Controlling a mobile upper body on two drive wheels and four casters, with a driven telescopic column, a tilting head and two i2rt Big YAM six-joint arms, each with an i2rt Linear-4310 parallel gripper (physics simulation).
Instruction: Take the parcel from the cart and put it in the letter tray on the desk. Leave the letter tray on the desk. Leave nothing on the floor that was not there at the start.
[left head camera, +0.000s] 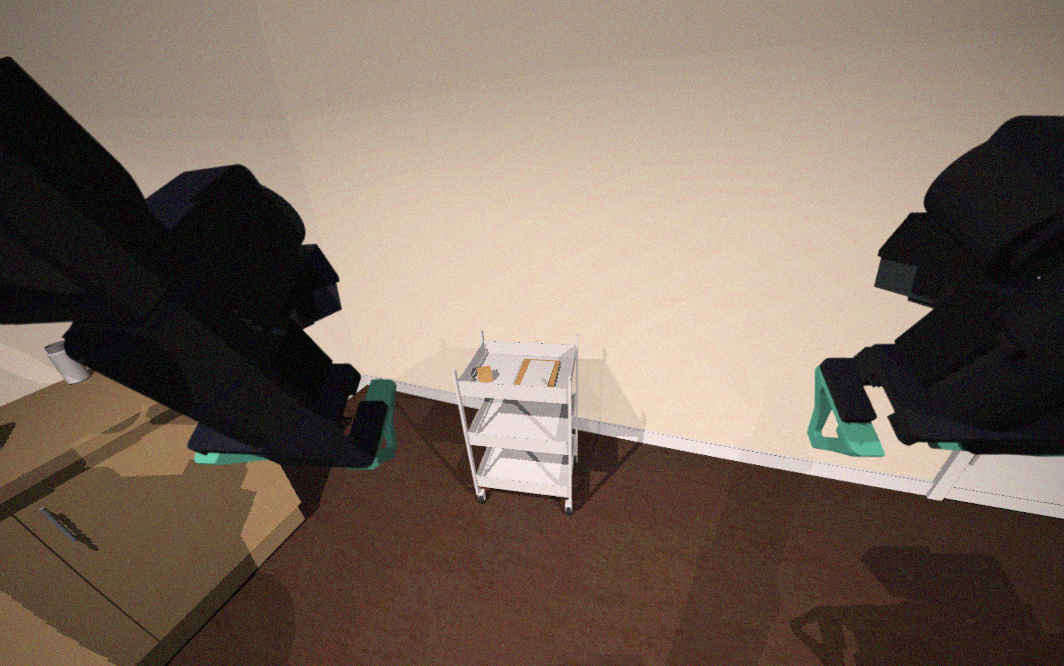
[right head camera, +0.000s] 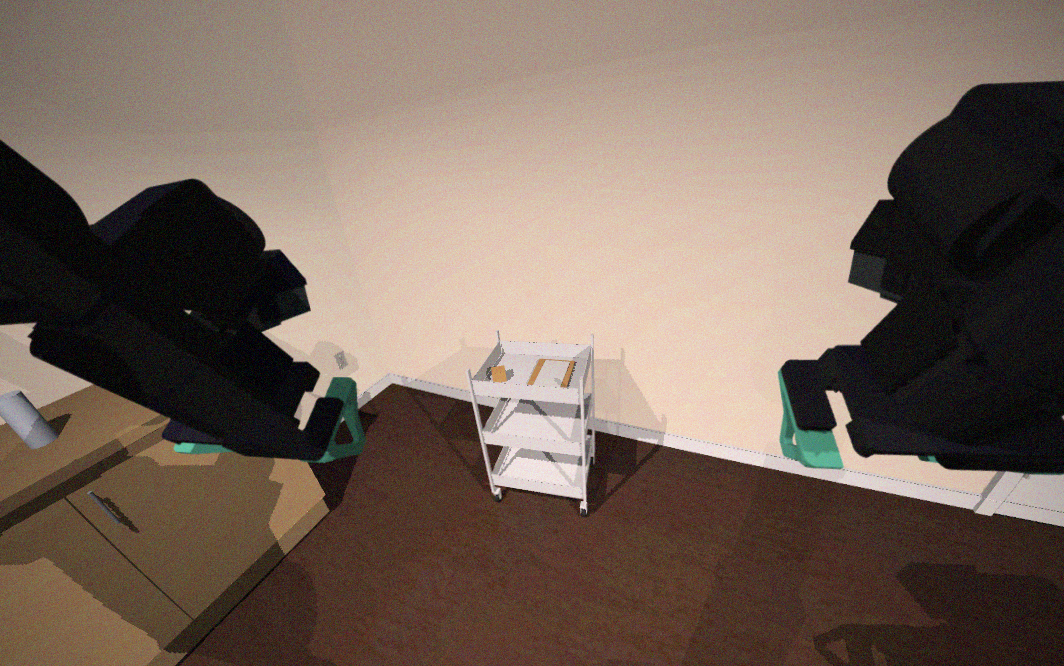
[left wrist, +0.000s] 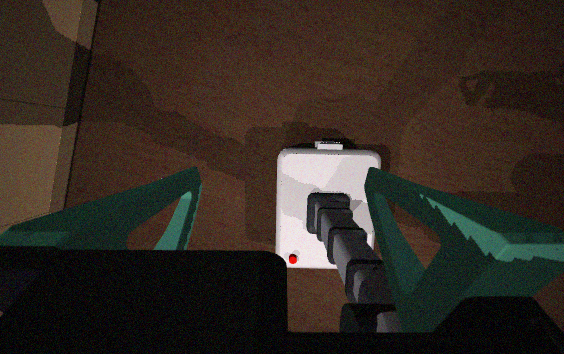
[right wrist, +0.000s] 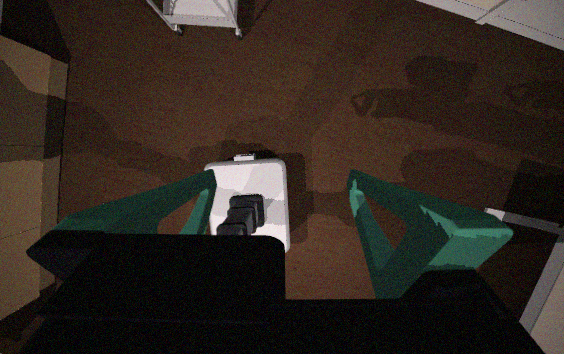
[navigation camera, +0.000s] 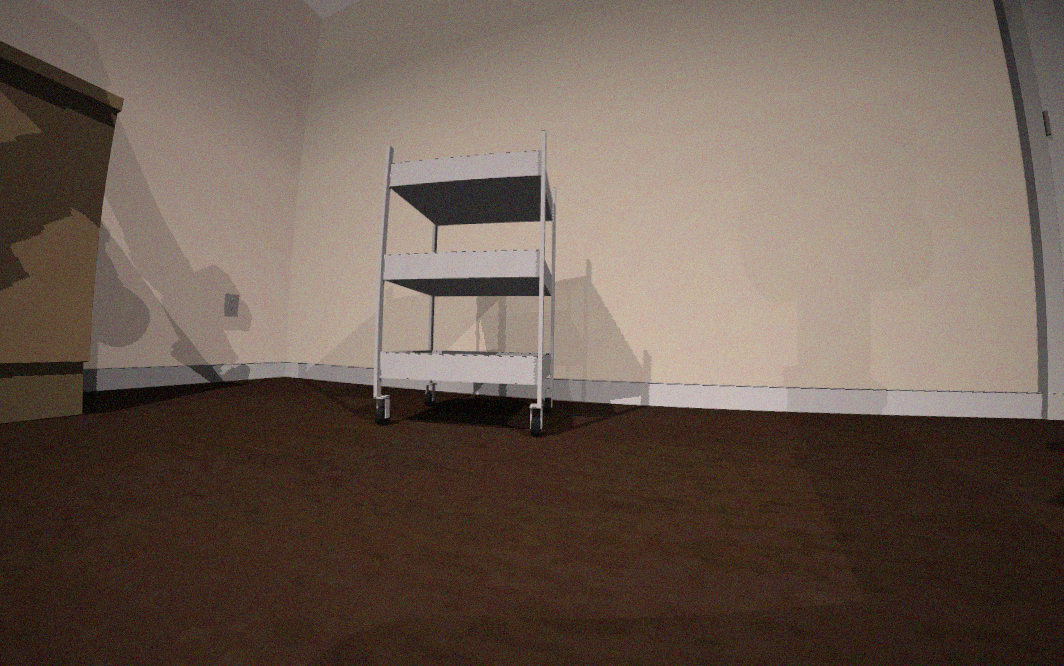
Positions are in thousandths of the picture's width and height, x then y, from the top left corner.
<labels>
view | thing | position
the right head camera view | my left gripper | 298, 667
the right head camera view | my right gripper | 798, 675
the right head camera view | white three-shelf cart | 511, 645
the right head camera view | tan and brown blocky shape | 114, 818
</labels>
